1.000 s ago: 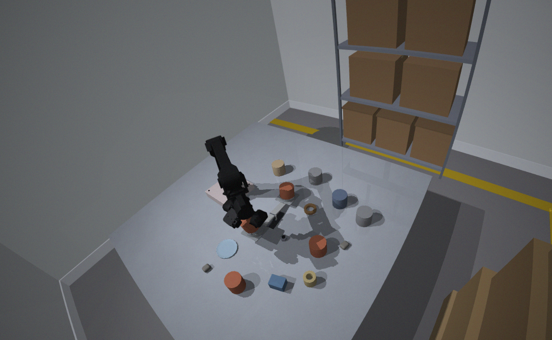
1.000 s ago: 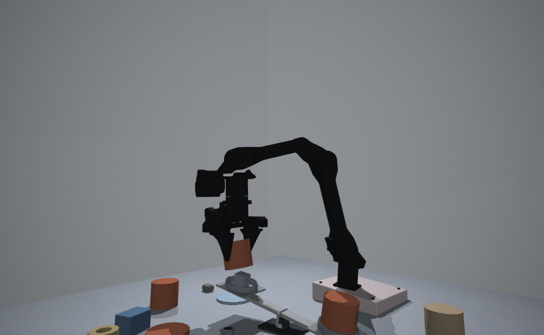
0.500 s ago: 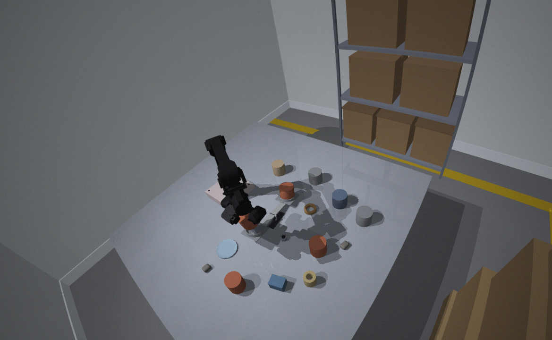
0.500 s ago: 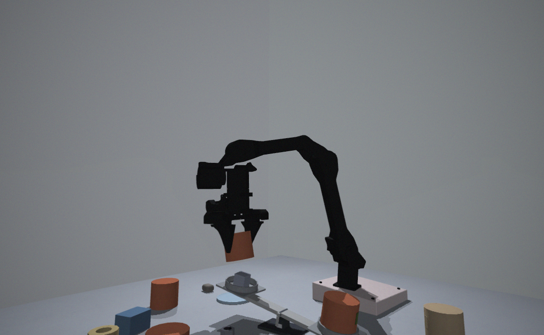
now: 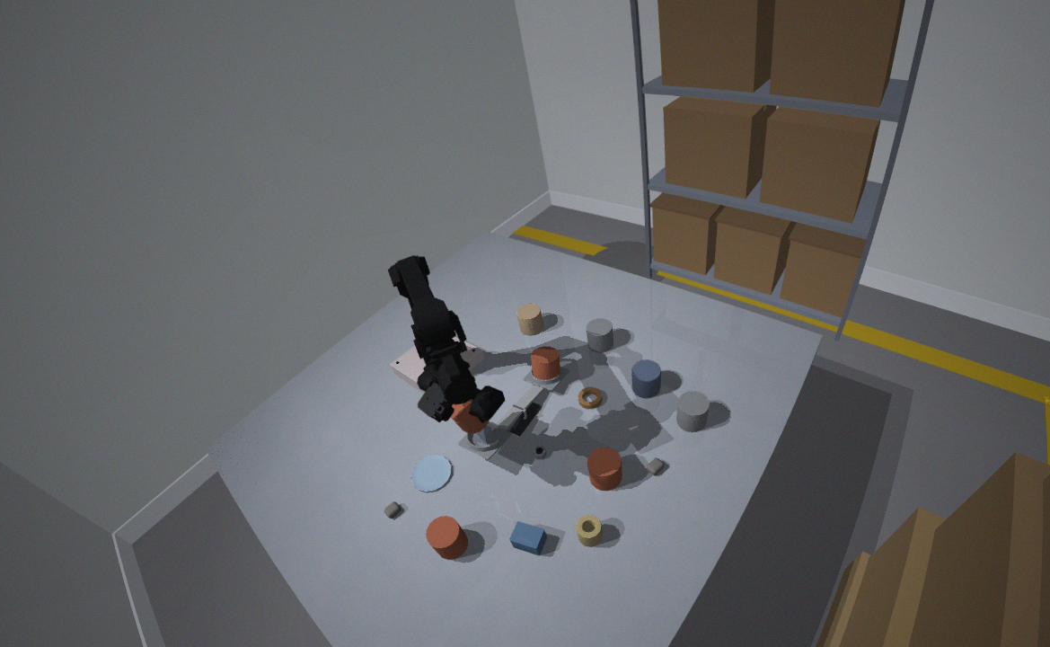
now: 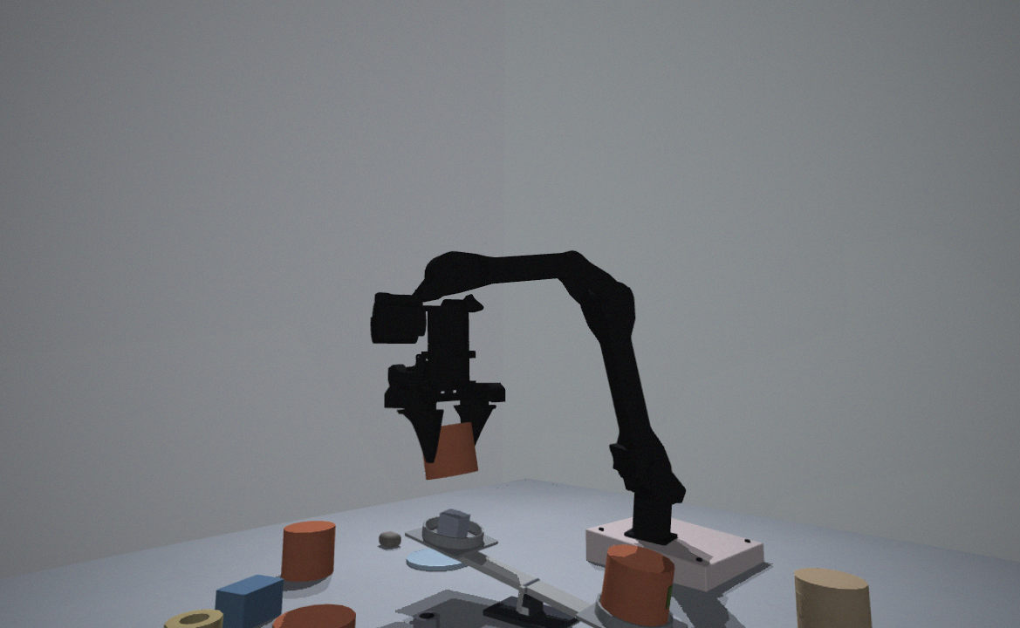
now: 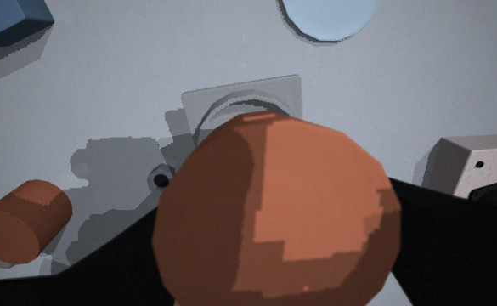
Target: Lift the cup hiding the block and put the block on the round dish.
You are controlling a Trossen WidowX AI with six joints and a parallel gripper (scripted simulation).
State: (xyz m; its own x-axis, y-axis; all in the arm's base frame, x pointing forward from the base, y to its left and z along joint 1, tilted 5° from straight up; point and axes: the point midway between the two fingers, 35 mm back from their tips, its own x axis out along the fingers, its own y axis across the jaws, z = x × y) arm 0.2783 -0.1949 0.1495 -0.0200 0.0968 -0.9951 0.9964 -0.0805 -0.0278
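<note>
My gripper tip is 8 cm above the grey block and 1 cm to the right of it. The rest, counted from my gripper tip: small balance (15 cm below, 13 cm to the left, 2 cm ahead); nut (16 cm below, 11 cm ahead, 6 cm to the left); pale blue round dish (17 cm below, 11 cm behind, 10 cm to the right).
</note>
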